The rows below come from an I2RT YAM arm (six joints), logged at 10 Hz.
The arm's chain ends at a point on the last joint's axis. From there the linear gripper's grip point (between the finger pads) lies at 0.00 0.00 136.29 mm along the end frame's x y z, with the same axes.
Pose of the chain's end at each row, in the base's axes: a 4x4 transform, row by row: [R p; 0 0 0 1], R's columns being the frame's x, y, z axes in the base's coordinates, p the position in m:
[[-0.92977 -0.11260 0.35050 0.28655], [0.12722 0.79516 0.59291 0.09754], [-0.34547 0.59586 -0.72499 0.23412], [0 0 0 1]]
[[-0.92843 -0.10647 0.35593 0.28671], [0.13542 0.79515 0.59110 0.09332], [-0.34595 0.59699 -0.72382 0.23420], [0 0 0 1]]
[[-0.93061 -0.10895 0.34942 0.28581], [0.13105 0.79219 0.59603 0.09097], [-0.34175 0.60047 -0.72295 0.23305], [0 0 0 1]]
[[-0.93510 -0.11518 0.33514 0.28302], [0.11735 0.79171 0.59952 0.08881], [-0.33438 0.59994 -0.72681 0.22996], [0 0 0 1]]
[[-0.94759 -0.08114 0.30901 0.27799], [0.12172 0.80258 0.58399 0.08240], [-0.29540 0.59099 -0.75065 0.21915], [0 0 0 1]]
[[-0.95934 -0.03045 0.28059 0.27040], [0.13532 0.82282 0.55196 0.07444], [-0.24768 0.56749 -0.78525 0.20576], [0 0 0 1]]
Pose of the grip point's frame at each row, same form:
[[-0.92977 -0.11260 0.35050 0.33432], [0.12722 0.79516 0.59291 0.17835], [-0.34547 0.59586 -0.72499 0.13531], [0 0 0 1]]
[[-0.92843 -0.10647 0.35593 0.33522], [0.13542 0.79515 0.59110 0.17388], [-0.34595 0.59699 -0.72382 0.13555], [0 0 0 1]]
[[-0.93061 -0.10895 0.34942 0.33343], [0.13105 0.79219 0.59603 0.17220], [-0.34175 0.60047 -0.72295 0.13452], [0 0 0 1]]
[[-0.93510 -0.11518 0.33514 0.32870], [0.11735 0.79171 0.59952 0.17052], [-0.33438 0.59994 -0.72681 0.13090], [0 0 0 1]]
[[-0.94759 -0.08114 0.30901 0.32010], [0.12172 0.80258 0.58399 0.16199], [-0.29540 0.59099 -0.75065 0.11684], [0 0 0 1]]
[[-0.95934 -0.03045 0.28059 0.30864], [0.13532 0.82282 0.55196 0.14967], [-0.24768 0.56749 -0.78525 0.09874], [0 0 0 1]]

